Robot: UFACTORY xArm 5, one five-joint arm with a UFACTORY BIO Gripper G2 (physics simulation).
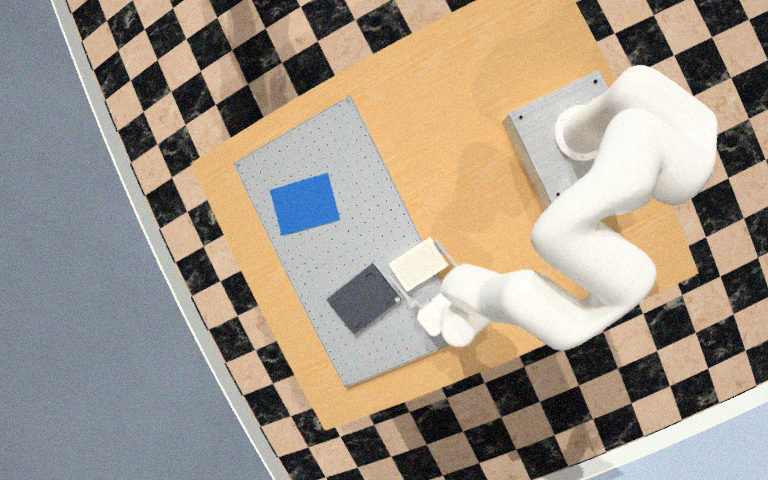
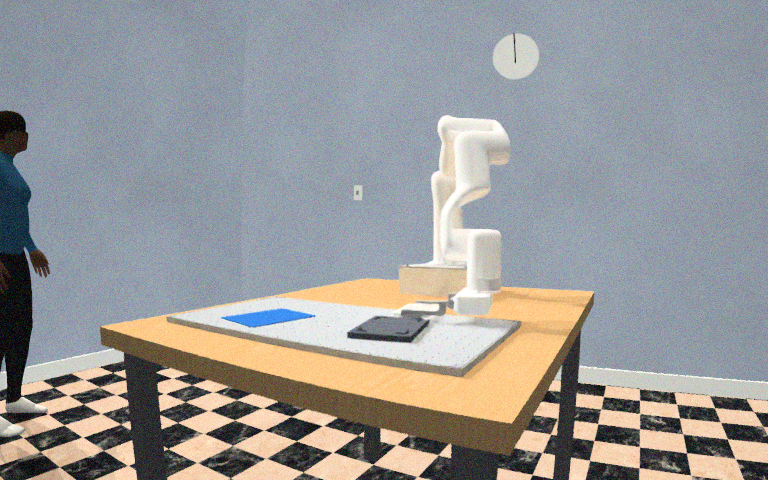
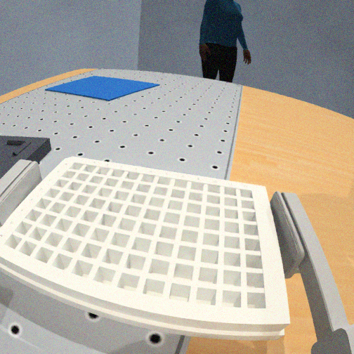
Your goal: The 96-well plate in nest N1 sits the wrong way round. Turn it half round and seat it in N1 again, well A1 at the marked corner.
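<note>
The cream 96-well plate point(image 1: 417, 264) point(image 2: 416, 306) point(image 3: 155, 225) lies level over the long edge of the perforated board, beside a dark nest point(image 1: 364, 300) point(image 2: 387, 328) point(image 3: 35, 148). The nest holds no plate. A small pale dot point(image 1: 397, 299) shows at the nest's corner toward the gripper. My gripper point(image 1: 414, 258) point(image 3: 154, 212) is shut on the plate, with one finger pad against each short end. Whether the plate touches the surface under it is hidden. The well labels are too small to read.
A flat blue rectangle point(image 1: 304, 204) point(image 2: 268, 317) point(image 3: 102, 87) lies on the far part of the perforated board point(image 1: 362, 141) point(image 2: 328, 316) point(image 3: 150, 125). The arm's base block point(image 1: 532, 135) point(image 2: 430, 280) stands on the wooden table point(image 1: 430, 113). A person point(image 2: 14, 192) point(image 3: 220, 30) stands beyond the table.
</note>
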